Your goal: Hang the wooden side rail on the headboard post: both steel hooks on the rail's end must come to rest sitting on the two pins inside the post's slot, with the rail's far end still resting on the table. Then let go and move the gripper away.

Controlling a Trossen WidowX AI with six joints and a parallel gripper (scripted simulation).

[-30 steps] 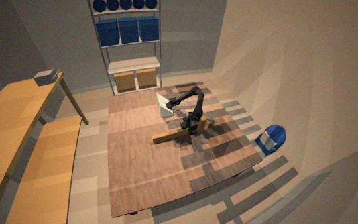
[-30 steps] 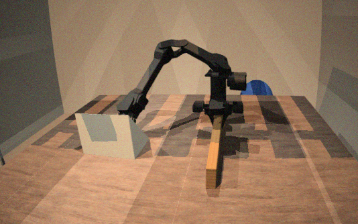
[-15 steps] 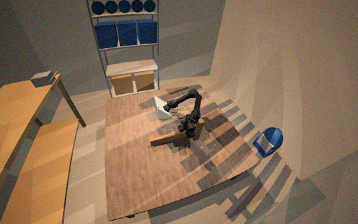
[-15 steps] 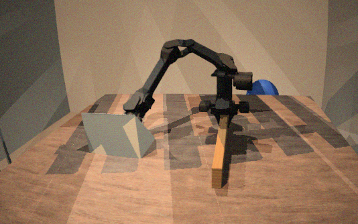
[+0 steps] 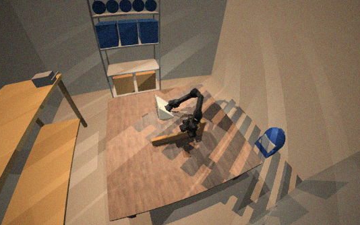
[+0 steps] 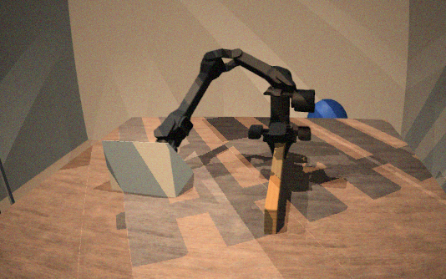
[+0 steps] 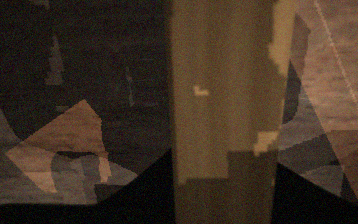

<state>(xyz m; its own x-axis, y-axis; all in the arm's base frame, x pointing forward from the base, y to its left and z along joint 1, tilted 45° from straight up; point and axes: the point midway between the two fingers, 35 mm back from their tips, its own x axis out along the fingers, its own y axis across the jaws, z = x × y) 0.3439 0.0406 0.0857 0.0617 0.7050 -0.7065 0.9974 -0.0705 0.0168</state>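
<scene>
Now: gripper tip 12 cm to the right of the headboard post and 4 cm below it.
</scene>
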